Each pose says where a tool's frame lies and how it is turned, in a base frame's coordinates. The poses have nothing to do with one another.
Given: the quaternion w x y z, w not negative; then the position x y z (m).
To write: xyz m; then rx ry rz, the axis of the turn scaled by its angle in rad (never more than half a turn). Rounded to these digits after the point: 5 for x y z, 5 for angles.
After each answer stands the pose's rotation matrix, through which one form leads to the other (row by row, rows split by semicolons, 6 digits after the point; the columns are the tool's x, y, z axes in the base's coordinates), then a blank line. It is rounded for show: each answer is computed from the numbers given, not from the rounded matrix.
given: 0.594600 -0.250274 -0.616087 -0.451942 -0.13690 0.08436 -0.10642
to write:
-0.13690 0.08436 -0.10642 -0.58148 -1.43141 -1.05004
-0.167628 0.845830 -0.506431; -0.229068 0.466223 0.854496; 0.958868 0.259245 0.115600

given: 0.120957 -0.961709 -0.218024 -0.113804 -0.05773 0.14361 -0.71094
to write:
-0.05773 0.14361 -0.71094 -2.80870 -0.63675 -0.33237
0.879028 0.446882 0.166150; 0.391820 -0.875670 0.282275; 0.271636 -0.183027 -0.944836

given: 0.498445 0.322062 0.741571 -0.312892 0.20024 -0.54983 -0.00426
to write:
0.20024 -0.54983 -0.00426 0.77940 1.79463 -0.75721
-0.295658 0.789582 0.537723; 0.165745 0.596749 -0.785123; -0.940806 -0.143003 -0.307303

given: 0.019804 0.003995 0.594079 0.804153 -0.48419 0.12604 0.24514
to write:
-0.48419 0.12604 0.24514 0.01239 1.84318 2.49496
-0.999184 -0.027104 0.029955; 0.036598 -0.293356 0.955303; -0.017105 0.955619 0.294108

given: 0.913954 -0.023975 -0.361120 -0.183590 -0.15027 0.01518 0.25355
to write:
-0.15027 0.01518 0.25355 -0.04937 -0.74370 -0.37809
0.671774 0.352901 -0.651291; -0.318270 0.931440 0.176420; 0.668898 0.088772 0.738035

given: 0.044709 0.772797 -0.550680 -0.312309 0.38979 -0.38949 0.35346
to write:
0.38979 -0.38949 0.35346 2.36105 -1.68244 -0.95417
0.198429 -0.823202 -0.531944; -0.879054 -0.389505 0.274863; -0.433462 0.413067 -0.800928

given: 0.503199 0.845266 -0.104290 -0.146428 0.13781 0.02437 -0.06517
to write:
0.13781 0.02437 -0.06517 2.04134 -0.25186 -0.35363
0.935365 -0.028941 -0.352498; -0.323670 -0.471829 -0.820131; -0.142584 0.881215 -0.450700

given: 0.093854 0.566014 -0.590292 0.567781 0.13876 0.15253 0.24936
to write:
0.13876 0.15253 0.24936 1.67920 -1.75122 1.68444
-0.341639 -0.774804 0.531941; -0.561650 -0.285494 -0.776558; 0.753546 -0.564068 -0.337633

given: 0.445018 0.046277 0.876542 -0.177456 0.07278 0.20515 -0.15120
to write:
0.07278 0.20515 -0.15120 0.11468 2.17217 -0.43976
-0.599634 0.239070 0.763730; -0.076815 0.932736 -0.352284; -0.796579 -0.269907 -0.540936

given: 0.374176 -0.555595 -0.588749 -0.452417 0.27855 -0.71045 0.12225
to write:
0.27855 -0.71045 0.12225 -1.42265 -1.50754 -1.15845
-0.102613 0.992779 0.062130; 0.315645 -0.026734 0.948501; 0.943313 0.116939 -0.310622

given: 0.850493 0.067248 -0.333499 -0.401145 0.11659 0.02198 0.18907
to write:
0.11659 0.02198 0.18907 0.14163 -0.70236 -0.84483
0.455722 0.637488 -0.621230; -0.727197 0.669121 0.153175; 0.513325 0.381951 0.768512

